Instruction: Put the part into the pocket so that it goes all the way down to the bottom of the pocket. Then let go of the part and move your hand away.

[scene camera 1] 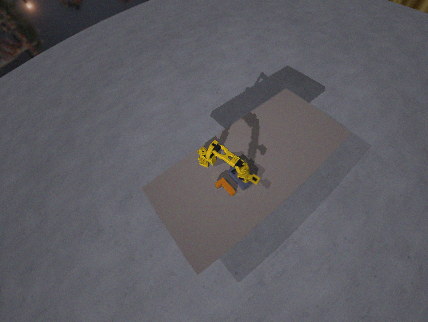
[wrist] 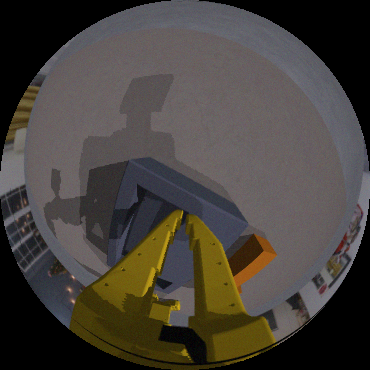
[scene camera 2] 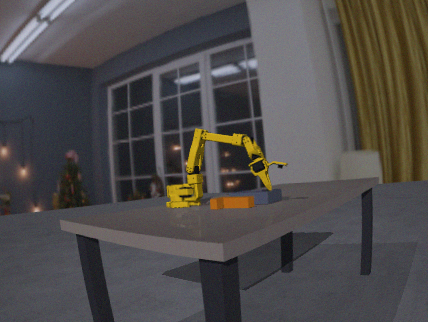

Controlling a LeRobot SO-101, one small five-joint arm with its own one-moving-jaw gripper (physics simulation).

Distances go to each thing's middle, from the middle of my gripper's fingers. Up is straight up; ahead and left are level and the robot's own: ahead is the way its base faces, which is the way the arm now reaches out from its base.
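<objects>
My gripper's at 9 cm to the left of the orange L-shaped part (wrist: 256, 252), and it's also 5 cm past the part and 7 cm above it. Then there's the blue-grey pocket block (wrist: 149, 190), which, counted from my gripper, is 3 cm to the left, 5 cm behind and 7 cm below. Going by their middles, that block is the nearest to my gripper of the things named here.
</objects>
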